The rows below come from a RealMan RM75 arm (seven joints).
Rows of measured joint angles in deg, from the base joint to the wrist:
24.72 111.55 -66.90 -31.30 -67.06 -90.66 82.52
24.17 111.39 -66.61 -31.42 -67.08 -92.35 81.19
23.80 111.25 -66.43 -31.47 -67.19 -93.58 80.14
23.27 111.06 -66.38 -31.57 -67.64 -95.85 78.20
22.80 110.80 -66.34 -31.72 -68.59 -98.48 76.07
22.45 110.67 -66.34 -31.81 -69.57 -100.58 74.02
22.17 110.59 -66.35 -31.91 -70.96 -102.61 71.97
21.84 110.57 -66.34 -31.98 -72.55 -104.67 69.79
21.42 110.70 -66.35 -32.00 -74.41 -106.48 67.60
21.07 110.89 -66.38 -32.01 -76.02 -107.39 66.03
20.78 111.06 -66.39 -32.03 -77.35 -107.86 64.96
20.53 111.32 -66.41 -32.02 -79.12 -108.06 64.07
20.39 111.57 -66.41 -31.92 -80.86 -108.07 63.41
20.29 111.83 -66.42 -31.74 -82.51 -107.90 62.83
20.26 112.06 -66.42 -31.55 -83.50 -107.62 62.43
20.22 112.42 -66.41 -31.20 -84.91 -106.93 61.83
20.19 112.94 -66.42 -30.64 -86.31 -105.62 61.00
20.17 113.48 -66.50 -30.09 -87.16 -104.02 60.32
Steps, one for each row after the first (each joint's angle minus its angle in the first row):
-0.55 -0.16 0.29 -0.12 -0.02 -1.69 -1.33
-0.92 -0.30 0.47 -0.17 -0.13 -2.92 -2.38
-1.45 -0.49 0.52 -0.27 -0.58 -5.19 -4.32
-1.92 -0.75 0.56 -0.42 -1.53 -7.82 -6.45
-2.27 -0.88 0.56 -0.51 -2.51 -9.92 -8.50
-2.55 -0.96 0.55 -0.61 -3.90 -11.95 -10.55
-2.88 -0.98 0.56 -0.68 -5.49 -14.01 -12.73
-3.30 -0.85 0.55 -0.70 -7.35 -15.82 -14.92
-3.65 -0.66 0.52 -0.71 -8.96 -16.73 -16.49
-3.94 -0.49 0.51 -0.73 -10.29 -17.20 -17.56
-4.19 -0.23 0.49 -0.72 -12.06 -17.40 -18.45
-4.33 0.02 0.49 -0.62 -13.80 -17.41 -19.11
-4.43 0.28 0.48 -0.44 -15.45 -17.24 -19.69
-4.46 0.51 0.48 -0.25 -16.44 -16.96 -20.09
-4.50 0.87 0.49 0.10 -17.85 -16.27 -20.69
-4.53 1.39 0.48 0.66 -19.25 -14.96 -21.52
-4.55 1.93 0.40 1.21 -20.10 -13.36 -22.20

